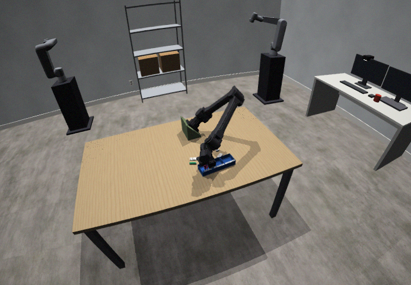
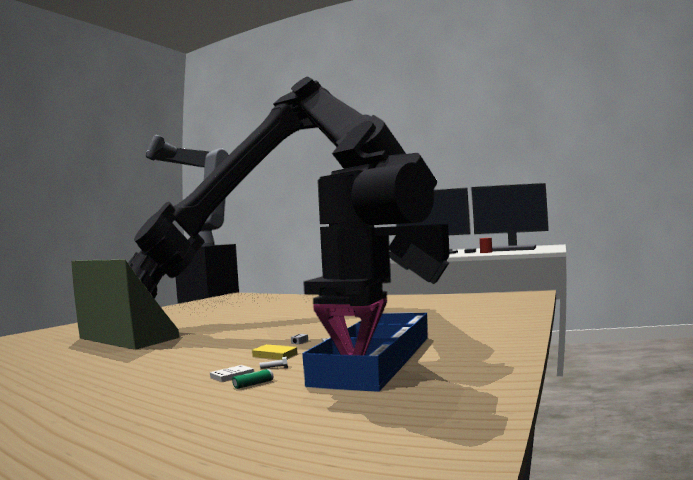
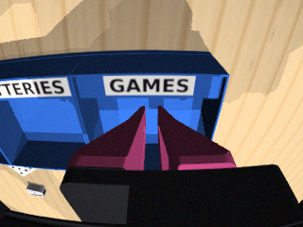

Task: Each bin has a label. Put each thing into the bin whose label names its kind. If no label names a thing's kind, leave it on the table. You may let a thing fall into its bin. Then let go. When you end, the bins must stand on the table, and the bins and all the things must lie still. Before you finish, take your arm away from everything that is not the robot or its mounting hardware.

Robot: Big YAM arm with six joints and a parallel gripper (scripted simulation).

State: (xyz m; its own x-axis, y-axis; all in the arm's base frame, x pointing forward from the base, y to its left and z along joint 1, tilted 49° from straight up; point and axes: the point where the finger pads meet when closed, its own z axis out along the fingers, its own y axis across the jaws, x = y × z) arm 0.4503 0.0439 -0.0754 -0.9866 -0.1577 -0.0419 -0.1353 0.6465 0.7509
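Now: the blue three-part bin 80 mm to the left of my hand, 10 mm below it and 10 mm behind it. From my hand the other things lie so: bolt: 110 mm behind, 20 mm below, 10 mm to the left; then yellow block: 150 mm behind, 60 mm to the left, 20 mm below; then green battery: 90 mm behind, 60 mm to the right, 20 mm below.
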